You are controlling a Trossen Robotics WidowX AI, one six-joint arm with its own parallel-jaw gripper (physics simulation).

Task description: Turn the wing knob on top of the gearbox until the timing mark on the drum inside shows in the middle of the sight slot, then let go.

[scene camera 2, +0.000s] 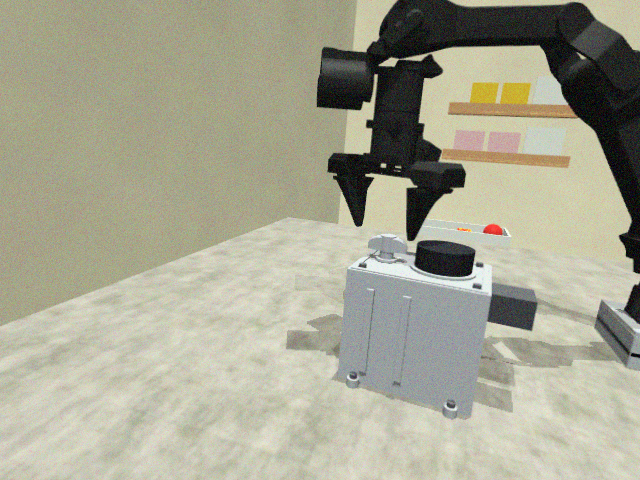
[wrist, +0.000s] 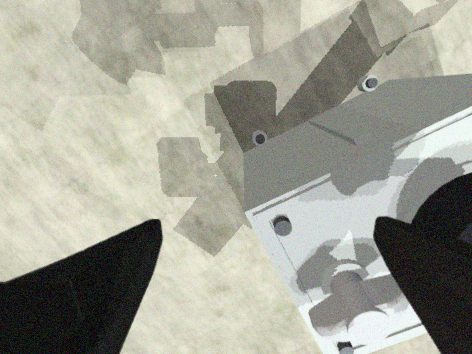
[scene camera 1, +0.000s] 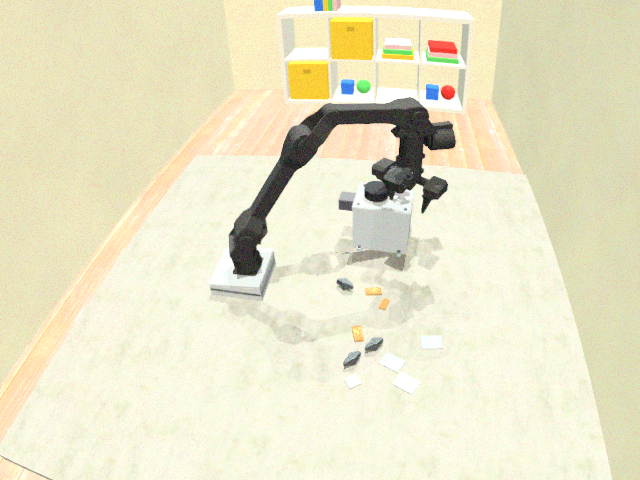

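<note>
The pale grey gearbox stands upright on the mat. Its pale wing knob is on top near one end, beside a black round cap. In the wrist view the knob's wings run roughly left to right, with the right one partly behind the right finger. My gripper is open and empty, pointing down. In scene camera 2 its fingertips are a little above the knob, one to each side. The sight slot and timing mark cannot be made out.
A dark grey block juts from the gearbox's side. Dark stones, orange dominoes and white tiles lie on the mat. A white tray holds a red ball.
</note>
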